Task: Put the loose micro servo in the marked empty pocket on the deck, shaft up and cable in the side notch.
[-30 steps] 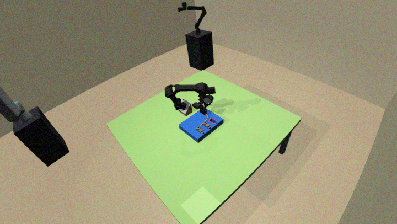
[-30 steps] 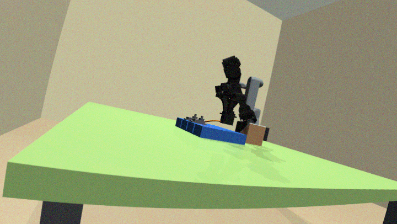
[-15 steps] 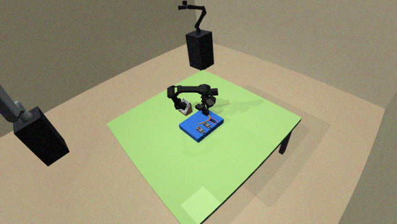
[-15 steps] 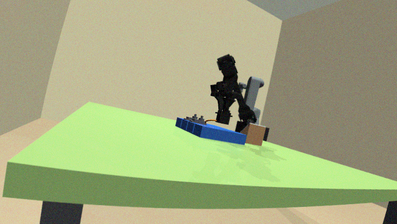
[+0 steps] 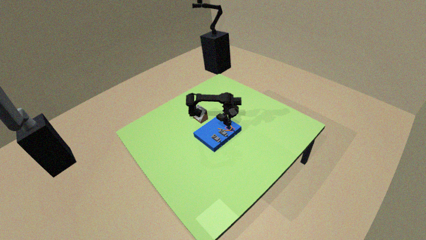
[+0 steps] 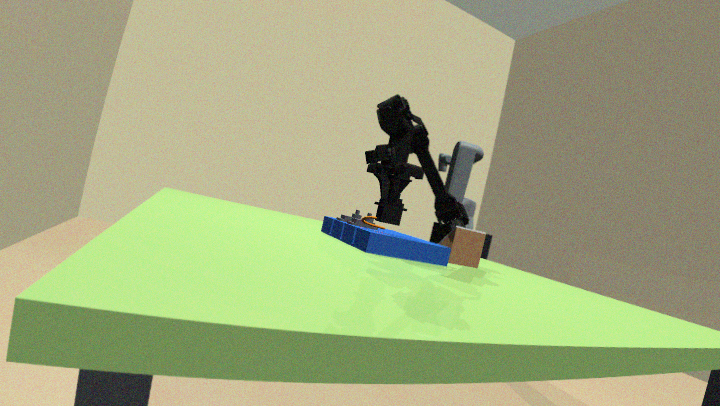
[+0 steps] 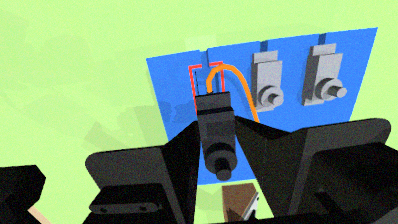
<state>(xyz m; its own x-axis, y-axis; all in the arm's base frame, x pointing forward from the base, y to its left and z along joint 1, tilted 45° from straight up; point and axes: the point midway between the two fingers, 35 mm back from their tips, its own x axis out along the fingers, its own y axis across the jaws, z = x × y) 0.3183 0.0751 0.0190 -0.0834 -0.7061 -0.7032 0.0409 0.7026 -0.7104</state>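
The blue deck lies 10 cm behind my gripper tip, 7 cm to the right of it and 10 cm below it.
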